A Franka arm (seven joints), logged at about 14 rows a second.
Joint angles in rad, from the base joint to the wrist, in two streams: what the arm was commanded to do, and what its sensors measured. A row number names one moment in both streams.
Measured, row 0:
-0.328, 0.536, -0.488, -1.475, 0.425, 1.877, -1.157
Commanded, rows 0 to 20:
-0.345, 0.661, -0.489, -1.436, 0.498, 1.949, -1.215
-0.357, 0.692, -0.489, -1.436, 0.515, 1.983, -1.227
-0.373, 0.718, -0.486, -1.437, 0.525, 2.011, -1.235
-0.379, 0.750, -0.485, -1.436, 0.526, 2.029, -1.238
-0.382, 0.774, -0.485, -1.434, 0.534, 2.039, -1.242
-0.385, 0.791, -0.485, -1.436, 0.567, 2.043, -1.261
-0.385, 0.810, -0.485, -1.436, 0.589, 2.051, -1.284
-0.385, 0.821, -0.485, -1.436, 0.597, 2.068, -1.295
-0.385, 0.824, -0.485, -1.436, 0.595, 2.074, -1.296
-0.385, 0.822, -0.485, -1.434, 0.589, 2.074, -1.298
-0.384, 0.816, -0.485, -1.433, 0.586, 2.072, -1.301
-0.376, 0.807, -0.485, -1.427, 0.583, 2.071, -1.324
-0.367, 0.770, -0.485, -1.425, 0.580, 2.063, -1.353
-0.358, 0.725, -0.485, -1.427, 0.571, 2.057, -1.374
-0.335, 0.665, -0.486, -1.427, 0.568, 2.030, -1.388
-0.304, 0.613, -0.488, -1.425, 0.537, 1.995, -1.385
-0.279, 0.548, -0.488, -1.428, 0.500, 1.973, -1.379
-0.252, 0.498, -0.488, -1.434, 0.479, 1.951, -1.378
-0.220, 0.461, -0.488, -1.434, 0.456, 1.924, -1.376
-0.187, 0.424, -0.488, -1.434, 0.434, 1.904, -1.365
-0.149, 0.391, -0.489, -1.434, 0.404, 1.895, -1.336
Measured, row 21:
-0.211, 0.467, -0.486, -1.386, 0.455, 1.905, -1.360
